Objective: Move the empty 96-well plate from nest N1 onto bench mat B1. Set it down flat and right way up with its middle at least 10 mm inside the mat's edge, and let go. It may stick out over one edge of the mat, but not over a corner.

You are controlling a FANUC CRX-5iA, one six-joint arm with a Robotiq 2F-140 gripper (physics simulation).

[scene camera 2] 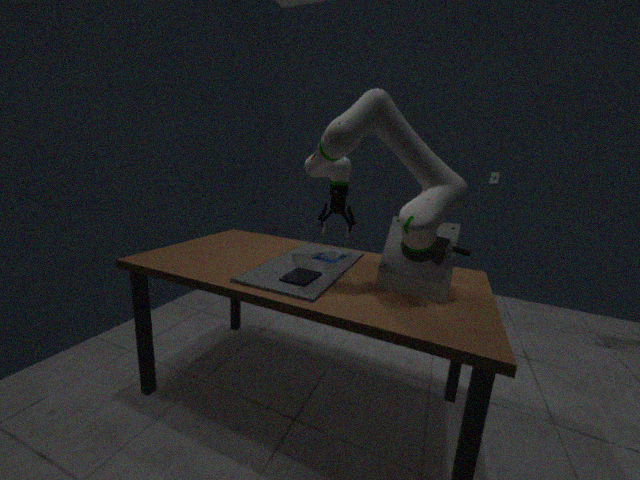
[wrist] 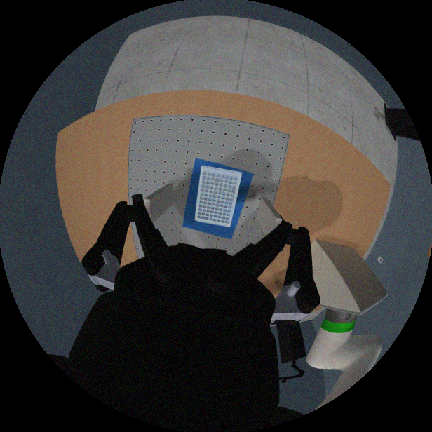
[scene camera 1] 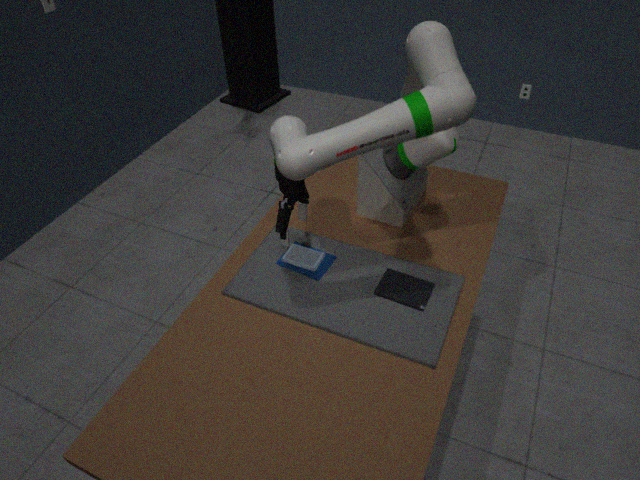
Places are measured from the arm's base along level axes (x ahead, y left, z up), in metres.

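Pixels of known places: gripper, between the fingertips: (scene camera 2: pixel 335 235) (scene camera 1: pixel 294 232); arm's base, origin of its link: (scene camera 2: pixel 419 246) (scene camera 1: pixel 396 161).
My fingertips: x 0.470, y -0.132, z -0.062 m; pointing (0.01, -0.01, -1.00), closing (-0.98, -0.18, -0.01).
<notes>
Ahead of a thing's pixels: the offset from my fingertips to its middle. Level surfaces: height alone.
The white 96-well plate @(0.029 m left, 0.003 m back, 0.101 m down) (scene camera 1: pixel 303 257) (scene camera 2: pixel 333 255) (wrist: pixel 218 196) lies flat, wells up, on the blue bench mat B1 @(0.108 m down) (scene camera 1: pixel 329 260) (wrist: pixel 210 229). In the wrist view its outline is inside the mat's edges, with blue showing around it. My gripper (scene camera 1: pixel 297 240) (scene camera 2: pixel 336 234) (wrist: pixel 215 199) is open and empty, above the plate, with a fingertip to each side and apart from it. The dark nest N1 @(0.383 m left, 0.056 m back, 0.103 m down) (scene camera 1: pixel 404 289) (scene camera 2: pixel 300 276) holds no plate. It stands apart from the mat.
The grey perforated board @(0.110 m down) (scene camera 1: pixel 330 315) (scene camera 2: pixel 266 283) (wrist: pixel 165 145) bears the mat and the nest. It lies on the wooden table @(0.123 m down) (scene camera 1: pixel 268 392) (scene camera 2: pixel 206 253) (wrist: pixel 90 165). The robot's pale base (scene camera 1: pixel 379 201) (scene camera 2: pixel 413 281) (wrist: pixel 345 275) stands on the table beside the board.
</notes>
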